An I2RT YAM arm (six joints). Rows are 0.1 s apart.
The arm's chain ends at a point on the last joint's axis. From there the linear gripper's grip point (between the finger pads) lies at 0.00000 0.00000 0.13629 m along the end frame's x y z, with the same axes.
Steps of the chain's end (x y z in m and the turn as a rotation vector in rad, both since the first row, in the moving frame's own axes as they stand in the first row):
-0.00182, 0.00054, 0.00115, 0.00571, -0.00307, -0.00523
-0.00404, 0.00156, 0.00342, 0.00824, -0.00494, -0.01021
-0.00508, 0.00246, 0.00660, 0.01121, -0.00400, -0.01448
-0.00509, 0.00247, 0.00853, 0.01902, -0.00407, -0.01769
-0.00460, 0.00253, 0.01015, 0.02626, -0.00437, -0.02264
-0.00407, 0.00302, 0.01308, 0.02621, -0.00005, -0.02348
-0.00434, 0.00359, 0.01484, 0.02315, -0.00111, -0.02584
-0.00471, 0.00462, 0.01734, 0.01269, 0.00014, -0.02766
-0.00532, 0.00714, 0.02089, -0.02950, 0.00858, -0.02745
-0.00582, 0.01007, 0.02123, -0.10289, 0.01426, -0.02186
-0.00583, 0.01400, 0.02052, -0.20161, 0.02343, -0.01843
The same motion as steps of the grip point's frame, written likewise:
-0.00224, -0.00024, 0.00115, 0.00571, -0.00307, -0.00523
-0.00472, 0.00044, 0.00341, 0.00824, -0.00494, -0.01021
-0.00564, 0.00094, 0.00659, 0.01121, -0.00400, -0.01448
-0.00567, -0.00012, 0.00850, 0.01902, -0.00407, -0.01769
-0.00524, -0.00104, 0.01010, 0.02626, -0.00437, -0.02264
-0.00412, -0.00055, 0.01303, 0.02621, -0.00005, -0.02348
-0.00453, 0.00044, 0.01480, 0.02315, -0.00111, -0.02584
-0.00471, 0.00289, 0.01733, 0.01269, 0.00014, -0.02766
-0.00410, 0.01114, 0.02083, -0.02950, 0.00858, -0.02745
-0.00373, 0.02405, 0.02050, -0.10289, 0.01426, -0.02186
-0.00241, 0.04126, 0.01772, -0.20161, 0.02343, -0.01843

